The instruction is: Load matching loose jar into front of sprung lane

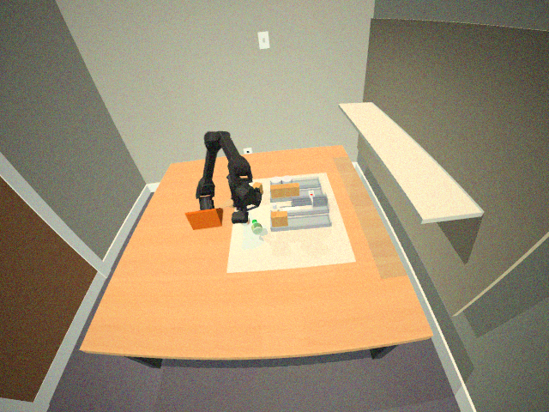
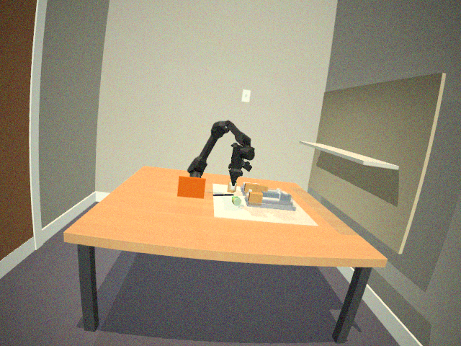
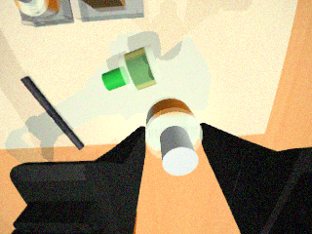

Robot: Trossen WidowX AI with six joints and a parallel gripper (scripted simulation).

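My gripper tip is now 5 cm past the thin black stick, 17 cm to the right of it and 11 cm above it. From my gripper tip the other things lie so: tan block: 30 cm to the left, 9 cm below; then wall shelf: 62 cm ahead, 21 cm to the left, 25 cm above; then grey lane rack: 26 cm ahead, 19 cm to the left, 10 cm below.
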